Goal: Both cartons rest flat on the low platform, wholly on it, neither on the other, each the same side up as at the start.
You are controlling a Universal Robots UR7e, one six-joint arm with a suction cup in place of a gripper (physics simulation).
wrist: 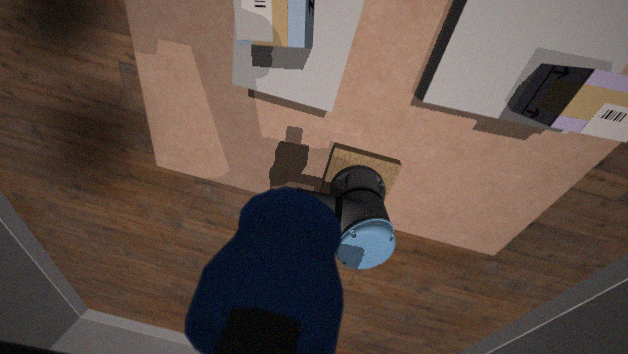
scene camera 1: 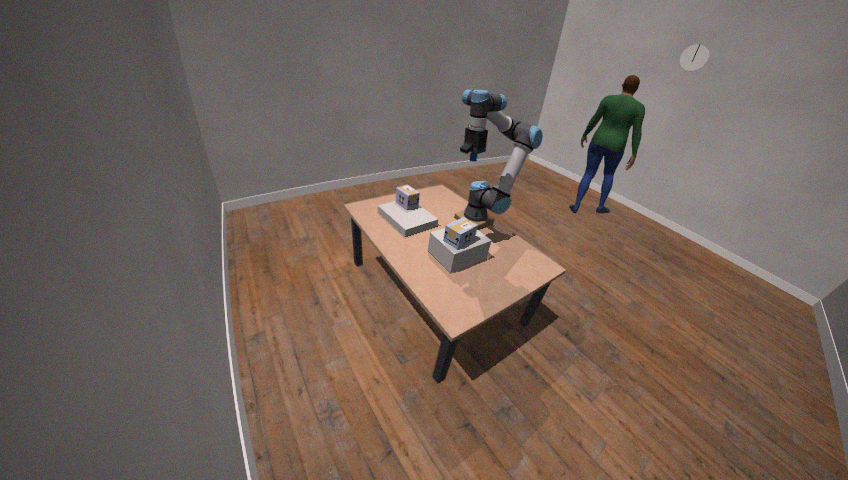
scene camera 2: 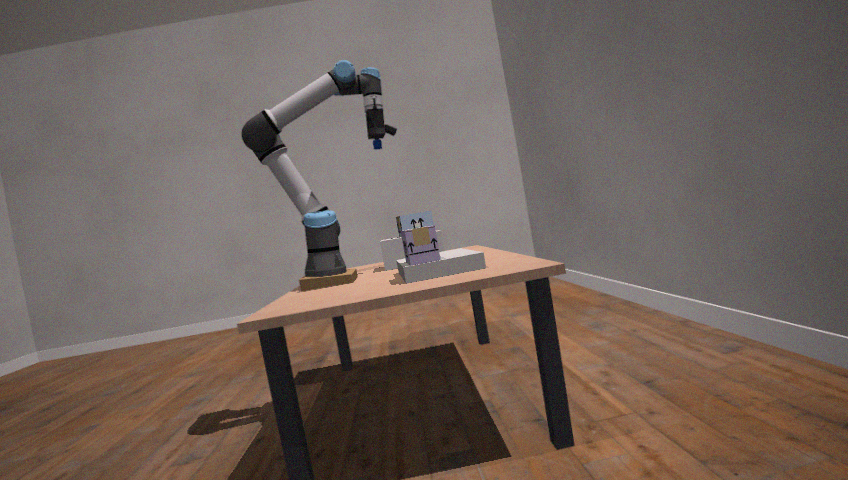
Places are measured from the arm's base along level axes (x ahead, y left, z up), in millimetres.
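Pixels of known places: end effector, tool point: (wrist: 289,233) (scene camera 1: 473,160) (scene camera 2: 377,148); arm's base, origin of the base link: (wrist: 356,189) (scene camera 1: 475,215) (scene camera 2: 326,273).
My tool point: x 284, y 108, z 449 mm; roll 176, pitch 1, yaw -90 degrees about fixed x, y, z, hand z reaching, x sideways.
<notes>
Ahead of a thing's pixels: the offset from my tool point to its top centre. Level surfaces: height alone.
The lilac carton {dx +21, dy -441, dz -338 mm} (scene camera 1: 407,198) (scene camera 2: 423,255) (wrist: 595,97) stands upright near one end of the low, wide light-grey platform {dx +81, dy -360, dz -441 mm} (scene camera 1: 409,220) (scene camera 2: 458,265) (wrist: 480,50). The light-blue carton {dx +112, dy +94, dz -280 mm} (scene camera 1: 460,233) (wrist: 296,25) rests on top of the taller grey block {dx +79, dy +77, dz -369 mm} (scene camera 1: 457,256) (scene camera 2: 390,253) (wrist: 305,90). In the scene camera 2 view the light-blue carton (scene camera 2: 423,218) is mostly hidden behind the lilac one. Arrows on both cartons' sides point up. My suction cup (scene camera 1: 473,157) (scene camera 2: 377,144) (wrist: 290,215) hangs high above the table, touching neither carton and holding nothing.
The arm's base stands on a wooden plate (scene camera 2: 328,279) (wrist: 365,156) at the table's edge, beside the platform and the block. The table {dz -489 mm} (scene camera 1: 428,285) (scene camera 2: 368,291) carries them all. A person in a green top (scene camera 1: 618,121) stands on the floor beyond the arm.
</notes>
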